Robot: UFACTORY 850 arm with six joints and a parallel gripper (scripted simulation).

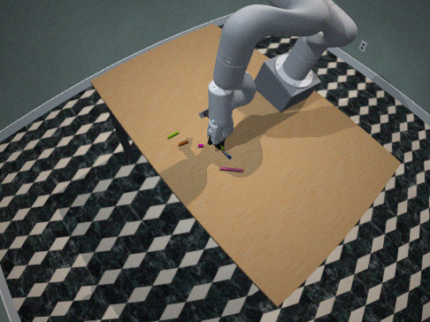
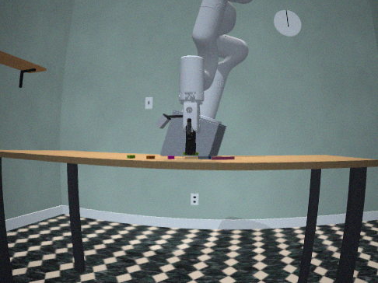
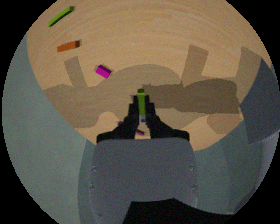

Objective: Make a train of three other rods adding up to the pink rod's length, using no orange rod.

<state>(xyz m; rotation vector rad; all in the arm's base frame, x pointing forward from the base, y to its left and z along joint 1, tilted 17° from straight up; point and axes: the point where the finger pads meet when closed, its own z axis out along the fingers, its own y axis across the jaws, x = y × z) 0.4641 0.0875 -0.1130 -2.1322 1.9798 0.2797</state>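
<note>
Right now my hand is 40 mm to the right of the grey rod and 30 mm above it. Also, from my hand: magenta rod 60 mm ahead, 50 mm to the right, 30 mm below; pink rod 20 mm ahead, 110 mm to the left, 30 mm below; blue rod 60 mm to the left, 30 mm below.
</note>
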